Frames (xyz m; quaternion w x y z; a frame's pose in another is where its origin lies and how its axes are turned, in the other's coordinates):
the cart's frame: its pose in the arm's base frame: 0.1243 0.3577 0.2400 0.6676 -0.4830 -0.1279 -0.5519
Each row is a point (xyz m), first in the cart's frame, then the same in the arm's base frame.
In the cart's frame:
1: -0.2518 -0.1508 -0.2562
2: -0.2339 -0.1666 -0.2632
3: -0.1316 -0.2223 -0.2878
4: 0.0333 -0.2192 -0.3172
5: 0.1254 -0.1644 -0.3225
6: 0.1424 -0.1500 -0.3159
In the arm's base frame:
1: -0.1885 0.3222 0.0104
2: -0.1982 0.3069 0.0275
3: -0.2184 0.2290 0.1153
4: -0.1673 0.1045 0.2151
5: -0.0891 0.0397 0.2496
6: -0.0683 0.0334 0.2576

